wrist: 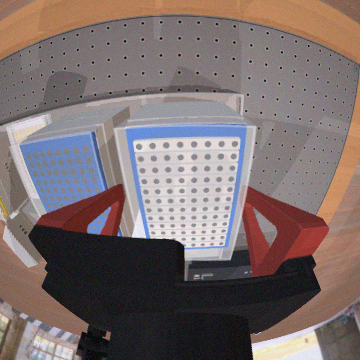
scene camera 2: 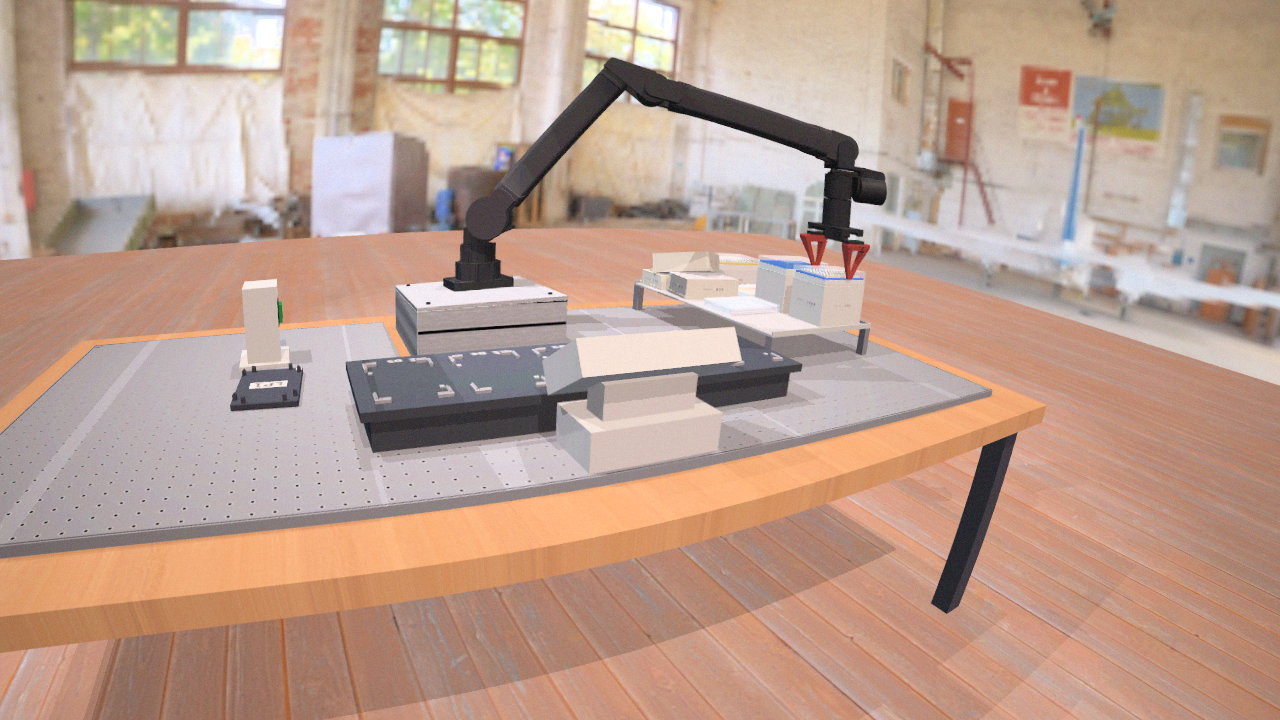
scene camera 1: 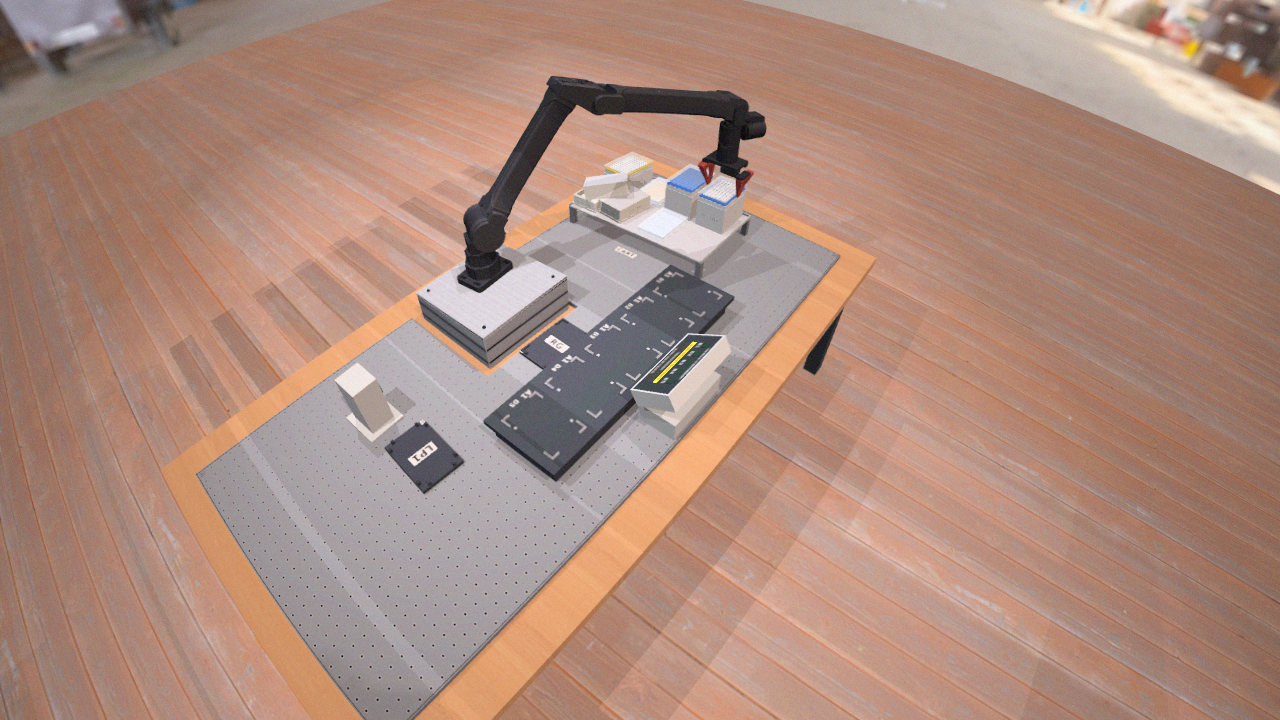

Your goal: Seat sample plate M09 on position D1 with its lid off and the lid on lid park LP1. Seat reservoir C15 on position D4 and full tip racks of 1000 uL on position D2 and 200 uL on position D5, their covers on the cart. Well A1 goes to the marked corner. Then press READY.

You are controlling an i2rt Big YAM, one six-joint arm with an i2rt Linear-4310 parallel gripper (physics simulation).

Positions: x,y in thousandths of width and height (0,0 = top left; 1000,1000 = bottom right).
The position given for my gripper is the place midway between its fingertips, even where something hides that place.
Observation:
In view: my gripper (scene camera 2: 650,381).
My gripper is seen too in the wrist view (wrist: 504,529) and in scene camera 1 (scene camera 1: 565,265).

